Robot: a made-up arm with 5 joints.
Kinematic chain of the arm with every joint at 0, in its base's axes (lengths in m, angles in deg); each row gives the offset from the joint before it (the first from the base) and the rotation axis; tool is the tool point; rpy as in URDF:
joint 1: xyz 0 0 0.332 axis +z
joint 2: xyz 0 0 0 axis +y
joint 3: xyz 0.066 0 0.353 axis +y
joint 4: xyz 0.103 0 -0.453 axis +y
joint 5: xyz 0.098 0 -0.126 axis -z
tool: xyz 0 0 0 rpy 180 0 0
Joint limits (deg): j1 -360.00..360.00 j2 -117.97..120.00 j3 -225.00..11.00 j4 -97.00..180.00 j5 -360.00..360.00
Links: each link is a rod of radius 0.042 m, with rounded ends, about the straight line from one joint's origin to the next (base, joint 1, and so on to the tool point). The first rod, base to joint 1, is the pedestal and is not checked.
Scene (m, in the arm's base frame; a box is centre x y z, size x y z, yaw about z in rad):
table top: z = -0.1
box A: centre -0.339 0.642 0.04 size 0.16 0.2 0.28 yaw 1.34
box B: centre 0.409 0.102 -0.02 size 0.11 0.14 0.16 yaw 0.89
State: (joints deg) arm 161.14 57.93 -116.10 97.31 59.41
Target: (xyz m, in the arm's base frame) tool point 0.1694 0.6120 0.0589
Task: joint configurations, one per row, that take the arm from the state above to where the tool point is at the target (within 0.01 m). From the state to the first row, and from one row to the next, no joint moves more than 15 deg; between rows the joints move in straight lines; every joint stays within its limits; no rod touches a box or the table.
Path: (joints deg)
1: 146.33 44.55 -109.65 103.08 60.42
2: 131.51 31.17 -103.20 108.85 61.43
3: 116.70 17.79 -96.75 114.62 62.44
4: 102.64 30.91 -97.50 112.49 61.43
5: 88.59 44.04 -98.25 110.37 60.42
6: 74.53 57.16 -98.99 108.24 59.41

